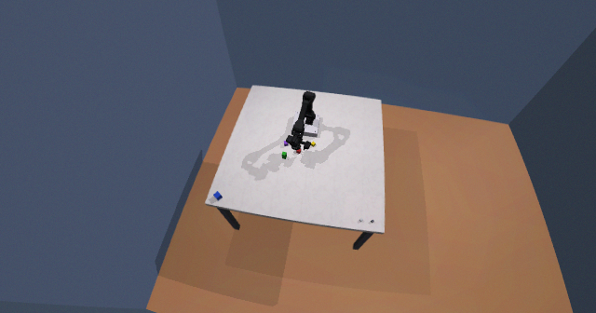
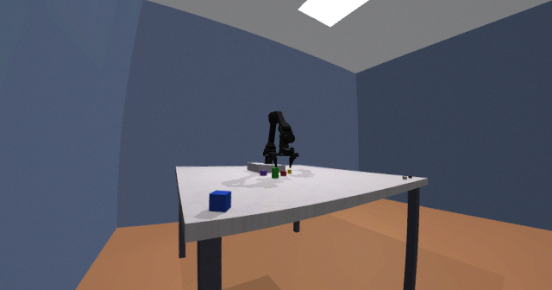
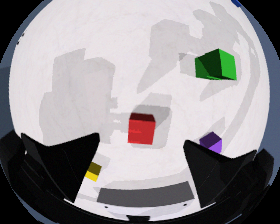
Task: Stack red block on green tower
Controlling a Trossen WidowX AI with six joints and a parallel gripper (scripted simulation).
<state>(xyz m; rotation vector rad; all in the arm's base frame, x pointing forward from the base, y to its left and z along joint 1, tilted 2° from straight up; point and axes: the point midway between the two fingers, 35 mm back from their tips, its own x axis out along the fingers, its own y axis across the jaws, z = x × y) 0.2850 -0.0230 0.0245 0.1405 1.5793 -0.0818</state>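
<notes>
The red block lies 30 mm below my gripper tip. The rest, counted from my gripper tip: purple block (120 mm to the right, 40 mm behind, 30 mm below); blue block (540 mm ahead, 470 mm to the right, 30 mm below); yellow block (100 mm to the left, 90 mm behind, 30 mm below).
</notes>
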